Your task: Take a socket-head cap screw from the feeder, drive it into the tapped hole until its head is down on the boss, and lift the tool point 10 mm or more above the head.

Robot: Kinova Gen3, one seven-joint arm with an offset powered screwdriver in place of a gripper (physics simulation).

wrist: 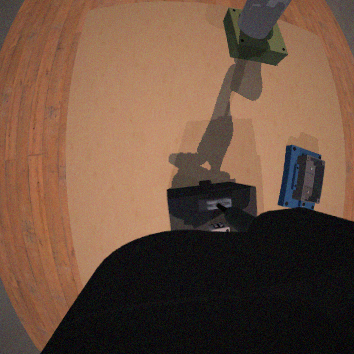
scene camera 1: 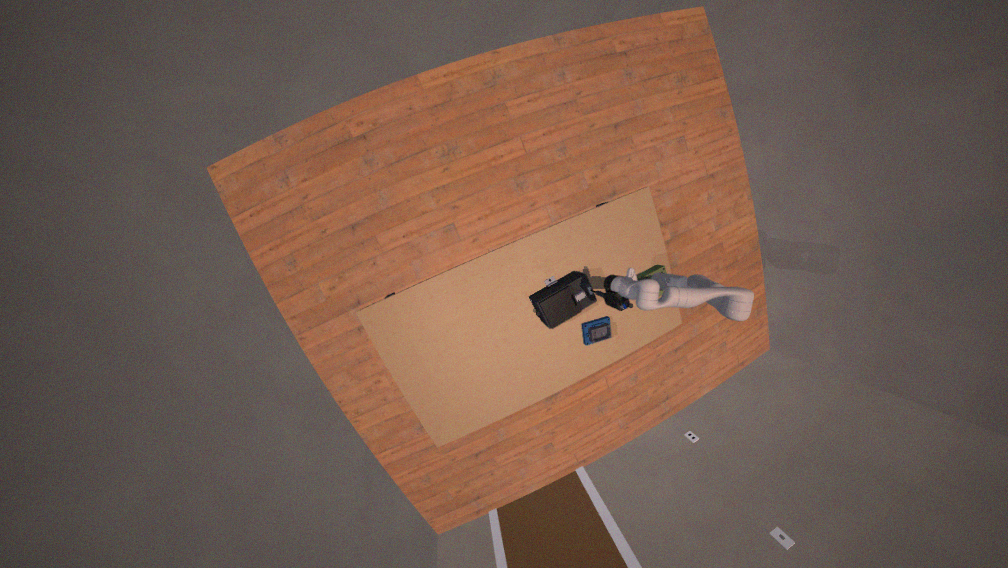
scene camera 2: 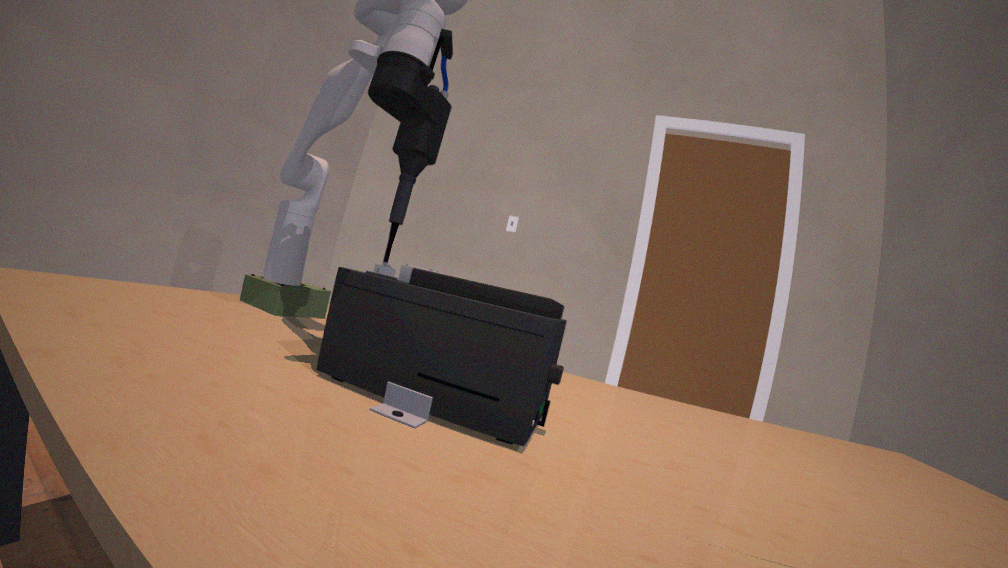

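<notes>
The feeder [scene camera 1: 557, 310] [scene camera 2: 437, 338] [wrist: 182, 200] is a black box on the table. Its small silver pick-up block [scene camera 2: 384, 270] [wrist: 227, 201] sits at the end nearer the arm's base. My screwdriver [scene camera 2: 385, 261] [wrist: 218, 204] points down with its thin black bit tip at this block, touching or very close to it. Whether a cap screw is on the bit is too small to tell. A grey part [scene camera 1: 600, 332] [wrist: 311, 179] sits on a blue fixture plate [scene camera 1: 586, 333] [wrist: 288, 176] beside the feeder, apart from the tool. The tapped hole cannot be made out clearly, and the fixture is hidden in scene camera 2.
The arm stands on a green base block [scene camera 1: 652, 270] [scene camera 2: 264, 296] [wrist: 254, 52] on the tan table [scene camera 1: 451, 366] [scene camera 2: 211, 437] [wrist: 125, 100]. A small grey angle bracket [scene camera 1: 550, 281] [scene camera 2: 409, 400] sits against the feeder's long side. The feeder's raised black cover [scene camera 2: 486, 290] stands beside the bit.
</notes>
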